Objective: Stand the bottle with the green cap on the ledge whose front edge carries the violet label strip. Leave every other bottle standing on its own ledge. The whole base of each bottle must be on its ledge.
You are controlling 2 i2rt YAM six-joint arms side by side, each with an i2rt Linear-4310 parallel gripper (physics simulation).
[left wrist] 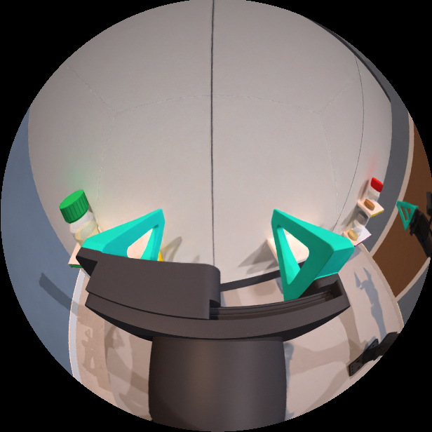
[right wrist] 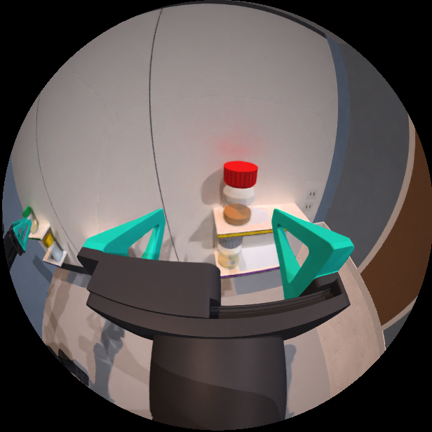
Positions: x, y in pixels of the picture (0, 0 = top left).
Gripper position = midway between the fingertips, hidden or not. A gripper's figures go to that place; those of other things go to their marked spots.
The right gripper (right wrist: 218, 214): 13 cm from the lens. A red-capped bottle (right wrist: 238, 194): 24 cm from the lens. A grey-capped bottle (right wrist: 228, 249) is 33 cm from the lens. The marked spots on the red-capped bottle and the grey-capped bottle are 14 cm apart.
